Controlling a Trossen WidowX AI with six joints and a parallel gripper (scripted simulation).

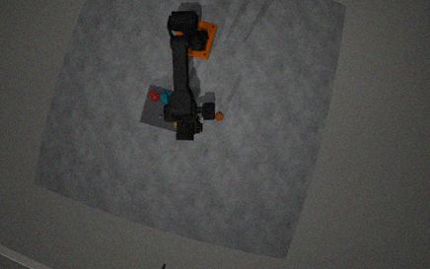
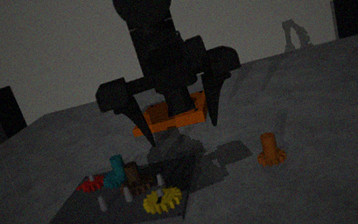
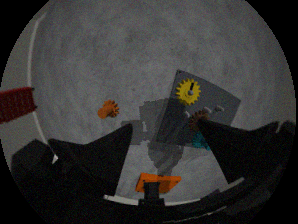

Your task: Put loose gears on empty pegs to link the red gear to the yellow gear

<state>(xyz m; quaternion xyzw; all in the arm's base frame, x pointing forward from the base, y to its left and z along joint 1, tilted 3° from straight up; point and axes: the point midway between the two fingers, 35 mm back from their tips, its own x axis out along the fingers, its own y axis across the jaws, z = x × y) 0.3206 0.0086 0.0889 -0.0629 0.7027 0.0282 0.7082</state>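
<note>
The orange gear lies 1 cm behind my gripper tip, 11 cm to the left of it and 6 cm below it. Round my gripper tip: yellow striped gear 4 cm ahead, 5 cm to the right, 6 cm below; then teal gear 7 cm behind, 12 cm to the right, 5 cm below; then brown gear 2 cm behind, 9 cm to the right, 5 cm below.
</note>
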